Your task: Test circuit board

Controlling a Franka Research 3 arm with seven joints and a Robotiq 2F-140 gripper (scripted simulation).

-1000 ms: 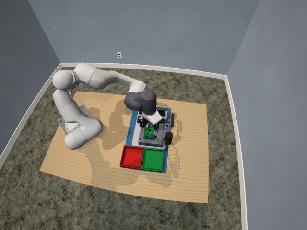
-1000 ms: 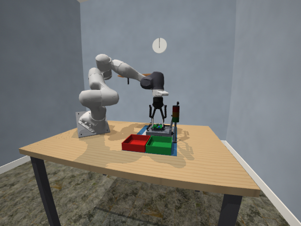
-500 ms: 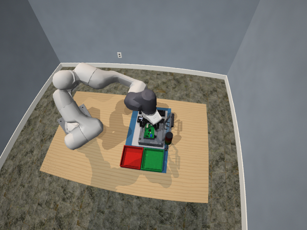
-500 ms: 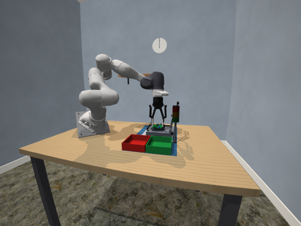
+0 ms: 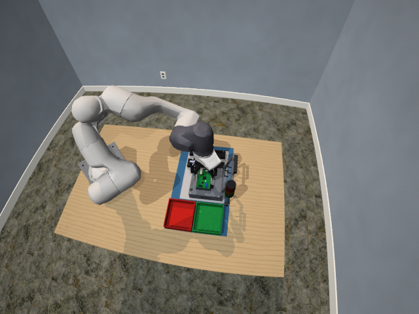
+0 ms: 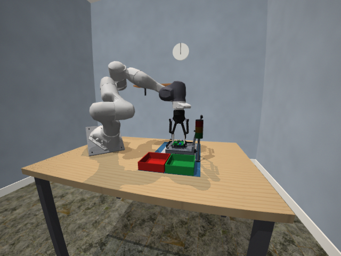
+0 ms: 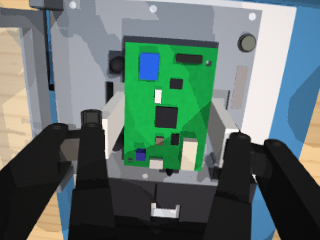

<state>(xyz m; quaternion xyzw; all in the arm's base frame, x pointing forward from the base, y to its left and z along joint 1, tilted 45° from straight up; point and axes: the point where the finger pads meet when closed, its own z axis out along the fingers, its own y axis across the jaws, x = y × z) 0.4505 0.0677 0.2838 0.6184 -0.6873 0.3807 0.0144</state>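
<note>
Right now my hand is 20 mm above the green circuit board. Round my hand: tester plate (40 mm below, 10 mm ahead); clear lid (120 mm ahead, 80 mm above, 30 mm to the right); green bin (210 mm to the right, 90 mm below, 10 mm behind).
</note>
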